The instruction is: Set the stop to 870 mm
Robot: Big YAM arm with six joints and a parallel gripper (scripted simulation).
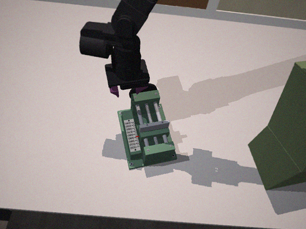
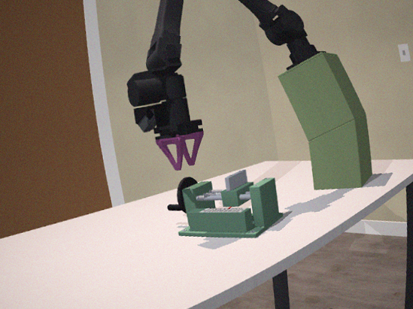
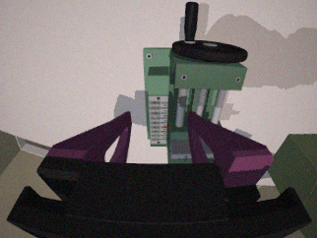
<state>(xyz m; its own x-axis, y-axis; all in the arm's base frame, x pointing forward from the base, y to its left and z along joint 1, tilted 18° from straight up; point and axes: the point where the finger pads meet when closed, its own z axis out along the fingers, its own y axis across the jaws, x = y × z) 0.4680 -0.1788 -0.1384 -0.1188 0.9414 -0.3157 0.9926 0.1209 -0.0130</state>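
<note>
My gripper is now 110 mm above the black handwheel handle, 80 mm to the left of it and 30 mm past it. The rest, counted from my hand: grey stop carriage (80 mm to the left, 70 mm below, 60 mm behind); then black handwheel (110 mm below, 70 mm to the right, 40 mm behind).
</note>
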